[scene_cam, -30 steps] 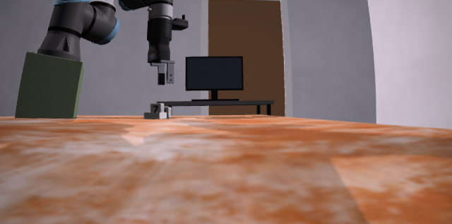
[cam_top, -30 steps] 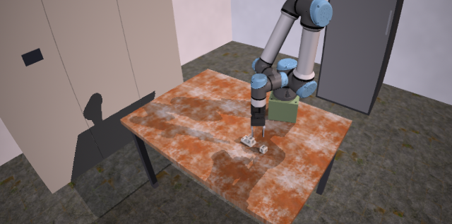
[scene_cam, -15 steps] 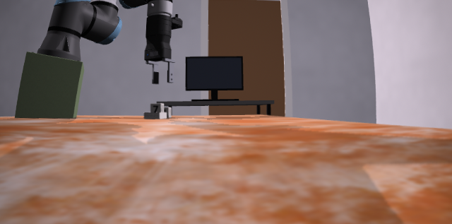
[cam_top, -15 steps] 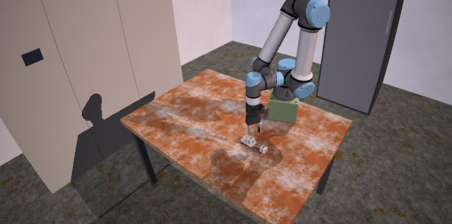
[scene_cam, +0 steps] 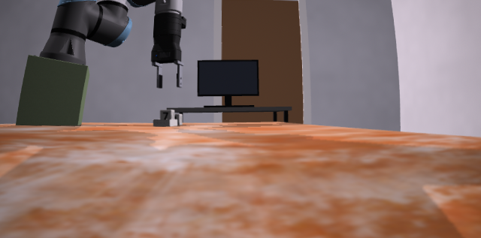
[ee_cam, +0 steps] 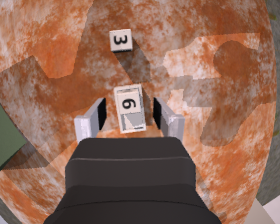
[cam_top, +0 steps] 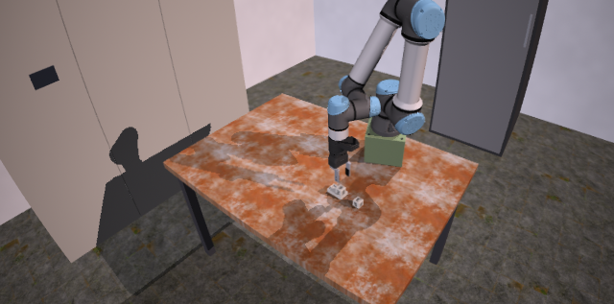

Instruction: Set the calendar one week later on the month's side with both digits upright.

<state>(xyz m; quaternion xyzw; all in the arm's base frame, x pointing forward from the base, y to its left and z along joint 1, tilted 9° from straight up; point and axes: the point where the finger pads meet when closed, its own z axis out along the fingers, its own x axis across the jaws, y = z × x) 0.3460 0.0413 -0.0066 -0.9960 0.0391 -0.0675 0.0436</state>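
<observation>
Now: hand 30 mm to the left of the white tray and 110 mm above it.
</observation>
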